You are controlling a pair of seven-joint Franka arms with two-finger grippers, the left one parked.
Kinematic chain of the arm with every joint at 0, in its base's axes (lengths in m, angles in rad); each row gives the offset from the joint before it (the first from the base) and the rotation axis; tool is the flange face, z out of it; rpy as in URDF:
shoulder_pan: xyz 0 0 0.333 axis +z
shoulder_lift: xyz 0 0 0 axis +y
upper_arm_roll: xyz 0 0 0.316 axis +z
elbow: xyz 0.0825 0 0 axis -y
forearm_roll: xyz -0.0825 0 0.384 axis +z
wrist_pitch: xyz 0 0 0 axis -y
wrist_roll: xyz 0.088 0 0 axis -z
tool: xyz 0 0 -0.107 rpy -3.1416 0 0
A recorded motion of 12 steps. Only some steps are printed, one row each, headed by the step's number.
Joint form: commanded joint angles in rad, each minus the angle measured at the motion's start. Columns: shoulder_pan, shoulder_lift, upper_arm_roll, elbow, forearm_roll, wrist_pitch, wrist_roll.
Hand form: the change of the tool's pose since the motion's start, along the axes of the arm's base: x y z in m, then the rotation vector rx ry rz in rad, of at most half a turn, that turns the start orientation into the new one. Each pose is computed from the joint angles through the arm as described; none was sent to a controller.
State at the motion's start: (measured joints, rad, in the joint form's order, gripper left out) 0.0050 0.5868 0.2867 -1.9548 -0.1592 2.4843 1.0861
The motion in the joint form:
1: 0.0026 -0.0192 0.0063 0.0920 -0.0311 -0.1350 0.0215
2: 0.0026 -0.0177 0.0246 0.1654 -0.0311 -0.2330 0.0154
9: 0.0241 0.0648 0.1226 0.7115 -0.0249 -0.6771 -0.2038
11: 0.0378 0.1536 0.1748 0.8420 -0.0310 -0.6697 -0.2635
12: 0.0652 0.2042 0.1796 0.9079 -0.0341 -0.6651 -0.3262
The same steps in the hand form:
1: 0.0207 0.0028 0.0359 -0.0437 0.0098 0.0023
2: 0.0323 0.0110 0.0582 -0.0528 0.0314 0.0151
9: 0.0998 0.0522 0.2192 0.0081 0.0049 0.2413
11: 0.1156 0.0775 0.2245 0.0797 -0.0450 0.3201
12: 0.1221 0.0929 0.2195 0.1036 -0.0667 0.3930

